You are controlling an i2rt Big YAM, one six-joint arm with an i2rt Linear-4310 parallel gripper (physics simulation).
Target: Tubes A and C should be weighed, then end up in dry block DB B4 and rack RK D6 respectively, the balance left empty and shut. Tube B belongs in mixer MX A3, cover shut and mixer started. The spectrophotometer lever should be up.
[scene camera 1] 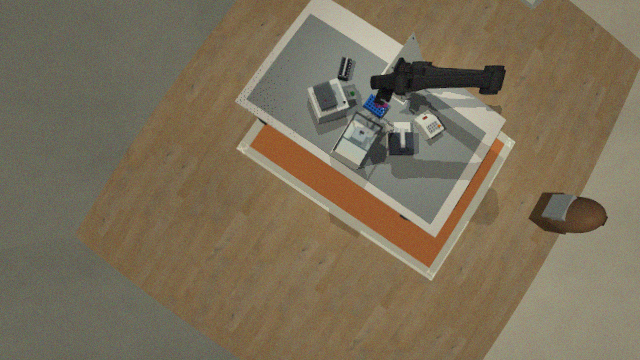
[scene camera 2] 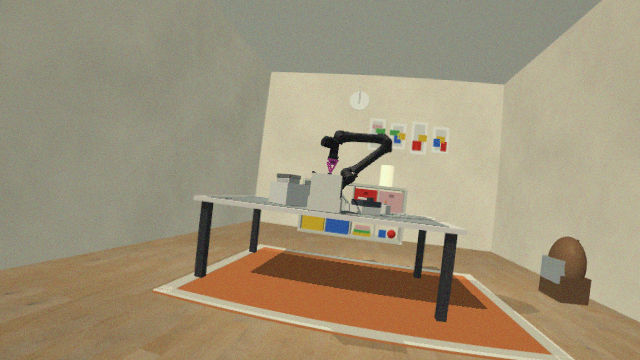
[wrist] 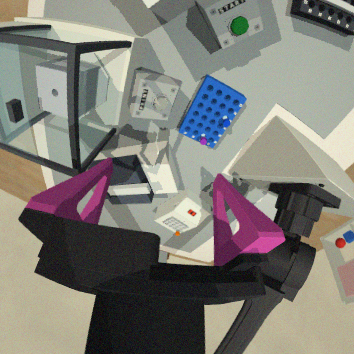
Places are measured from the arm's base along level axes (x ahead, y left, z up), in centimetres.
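Pixels of known places: gripper, fingertip midpoint: [scene camera 1: 379, 99] [scene camera 2: 330, 171] [wrist: 164, 170]; arm's base at its link origin: [scene camera 1: 400, 70] [wrist: 302, 190].
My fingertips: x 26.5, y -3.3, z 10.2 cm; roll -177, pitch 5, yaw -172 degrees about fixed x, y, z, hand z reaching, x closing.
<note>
For each thing: its top centre in the pictures, then the offset to it from my fingertips. "*": a spot on its surface instead.
- blue rack at its top centre: [wrist: 210, 115] [scene camera 1: 376, 105] dx -6.1, dy +1.3, dz -21.2 cm
- purple-capped tube at its top centre: [wrist: 203, 141] dx -6.6, dy +6.1, dz -18.8 cm
- blue-capped tube at its top centre: [wrist: 226, 123] dx -9.0, dy +0.7, dz -18.8 cm
- glass-walled balance at its top centre: [wrist: 16, 115] [scene camera 1: 363, 130] [scene camera 2: 329, 172] dx +18.0, dy +0.6, dz -1.9 cm
- white machine with a grey cover, top centre: [scene camera 1: 336, 90] [scene camera 2: 296, 175] dx +5.1, dy -21.9, dz -5.2 cm
- green START button at its top centre: [wrist: 240, 24] [scene camera 1: 352, 92] dx -3.5, dy -14.7, dz -16.7 cm
- black multi-hole block at its top centre: [wrist: 342, 3] [scene camera 1: 345, 66] dx -17.1, dy -26.6, dz -19.4 cm
- small button panel at a spot on its surface: [wrist: 155, 95] * dx +4.8, dy -0.1, dz -17.4 cm
- white keypad device at its top centre: [wrist: 181, 222] [scene camera 1: 430, 122] [scene camera 2: 378, 202] dx -11.7, dy +34.7, dz -17.2 cm
My open, empty gripper [scene camera 1: 381, 104] [scene camera 2: 330, 171] [wrist: 164, 168] hangs high above the table. The blue rack [scene camera 1: 371, 107] [wrist: 200, 108] lies ahead of the fingers in the wrist view. A purple-capped tube [wrist: 203, 141] and a blue-capped tube [wrist: 226, 121] stand in its near part; a third tube cannot be made out. The glass-walled balance [scene camera 1: 353, 150] [wrist: 75, 100] is at the left in the wrist view; its door state is unclear. The white machine with a grey cover [scene camera 1: 326, 96] stands behind the green START button [scene camera 1: 352, 93] [wrist: 239, 25]. A black multi-hole block [scene camera 1: 345, 69] [wrist: 324, 14] is farther back.
A small button panel [wrist: 155, 95] lies between balance and rack. A dark box with a white arm [scene camera 1: 401, 142] [wrist: 131, 175] and a white keypad device [scene camera 1: 430, 126] [wrist: 182, 215] stand nearer the arm base. A grey pyramid-shaped piece [scene camera 1: 412, 50] [wrist: 280, 155] rises beside the arm.
</note>
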